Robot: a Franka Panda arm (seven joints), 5 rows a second.
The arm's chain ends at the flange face. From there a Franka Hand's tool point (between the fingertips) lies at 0.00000 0.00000 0.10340 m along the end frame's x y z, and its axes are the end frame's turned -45 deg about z.
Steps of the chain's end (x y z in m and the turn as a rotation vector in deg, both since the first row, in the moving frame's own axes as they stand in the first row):
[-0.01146, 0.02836, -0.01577, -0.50, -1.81, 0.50]
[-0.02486, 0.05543, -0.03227, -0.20, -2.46, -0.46]
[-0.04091, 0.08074, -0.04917, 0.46, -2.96, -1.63]
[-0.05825, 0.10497, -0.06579, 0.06, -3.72, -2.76]
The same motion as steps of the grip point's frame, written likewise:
[-0.03110, 0.01027, -0.01583, 0.93, -1.63, 0.50]
[-0.06018, 0.01875, -0.03237, 1.60, -1.88, -0.46]
[-0.08927, 0.02385, -0.04931, 2.42, -1.77, -1.63]
[-0.12020, 0.02833, -0.06601, 2.67, -2.59, -2.76]

